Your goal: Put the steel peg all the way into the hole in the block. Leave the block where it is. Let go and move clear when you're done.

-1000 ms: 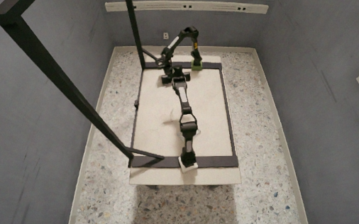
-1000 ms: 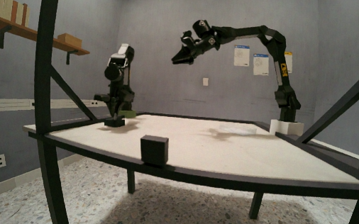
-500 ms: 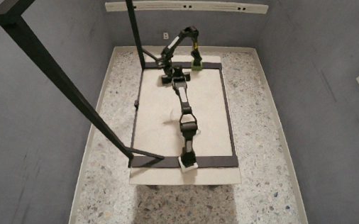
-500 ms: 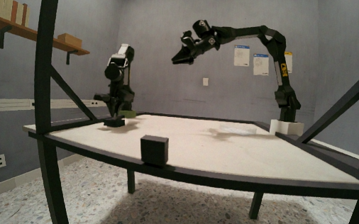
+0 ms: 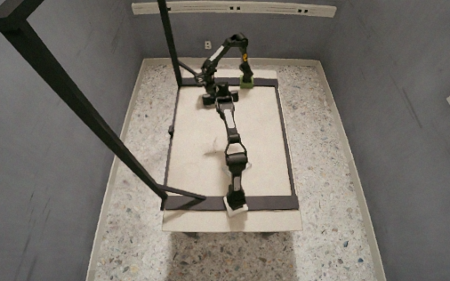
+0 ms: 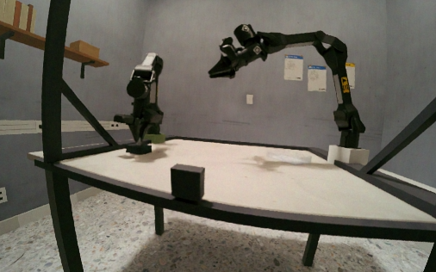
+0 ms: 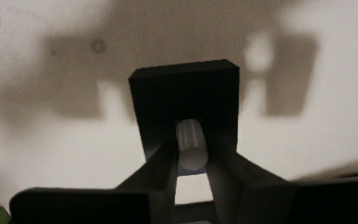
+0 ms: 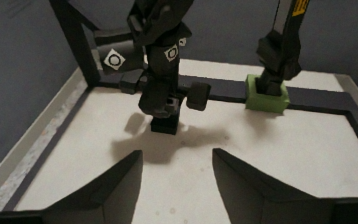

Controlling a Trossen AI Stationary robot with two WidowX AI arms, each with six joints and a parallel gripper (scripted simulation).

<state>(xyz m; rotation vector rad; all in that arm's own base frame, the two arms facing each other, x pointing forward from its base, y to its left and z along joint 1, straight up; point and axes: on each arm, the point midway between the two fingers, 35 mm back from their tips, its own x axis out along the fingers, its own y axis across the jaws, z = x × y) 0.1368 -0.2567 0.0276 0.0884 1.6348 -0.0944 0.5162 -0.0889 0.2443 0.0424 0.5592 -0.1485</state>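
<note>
My left hand is 5 cm above the steel peg. From my left hand the other things lie so: dark block (5 cm below); tray (23 cm ahead, 54 cm to the right, 7 cm below).
</note>
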